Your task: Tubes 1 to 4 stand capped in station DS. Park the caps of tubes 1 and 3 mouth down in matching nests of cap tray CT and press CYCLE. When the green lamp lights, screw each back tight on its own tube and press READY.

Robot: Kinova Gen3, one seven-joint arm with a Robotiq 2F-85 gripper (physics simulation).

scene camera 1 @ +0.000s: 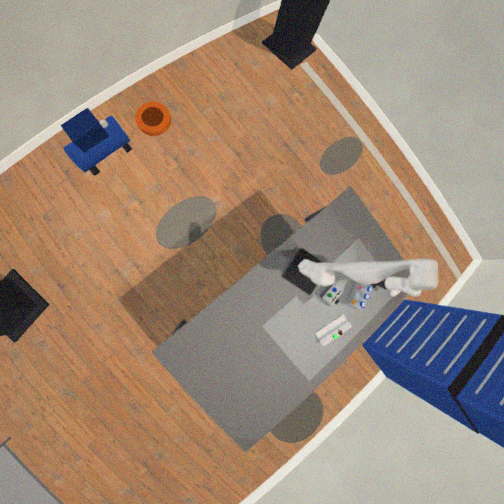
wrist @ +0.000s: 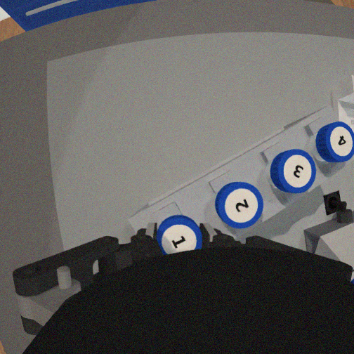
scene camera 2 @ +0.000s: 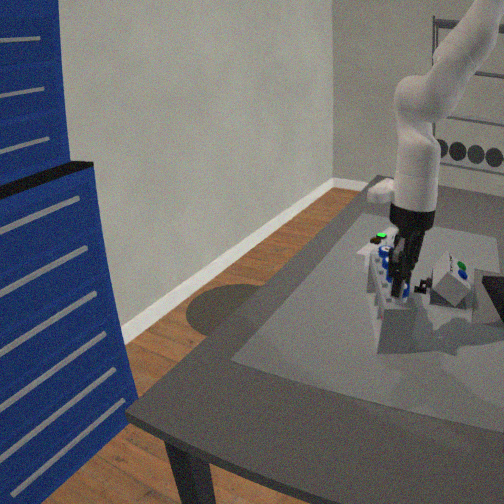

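Note:
Station DS [wrist: 192,202] [scene camera 2: 396,327] is a pale grey block with a row of blue caps with white numbered tops. In the wrist view my gripper [wrist: 177,235] is shut on cap 1 [wrist: 179,239], at the row's end. Cap 2 [wrist: 239,205], cap 3 [wrist: 293,171] and cap 4 [wrist: 336,142] sit in line beside it. In scene camera 2 my gripper [scene camera 2: 400,292] points down at the near end of the station. The tubes under the caps are hidden. A bright green lamp [scene camera 1: 336,336] [scene camera 2: 381,235] shows on a white unit [scene camera 1: 327,342], beside a dark brown spot.
A grey box [scene camera 1: 330,296] [scene camera 2: 445,284] with a green and a blue button stands beside the station. A black slab [scene camera 1: 299,272] lies behind it. A tall blue drawer cabinet [scene camera 1: 430,350] [scene camera 2: 55,300] stands close to the table edge [scene camera 2: 300,425].

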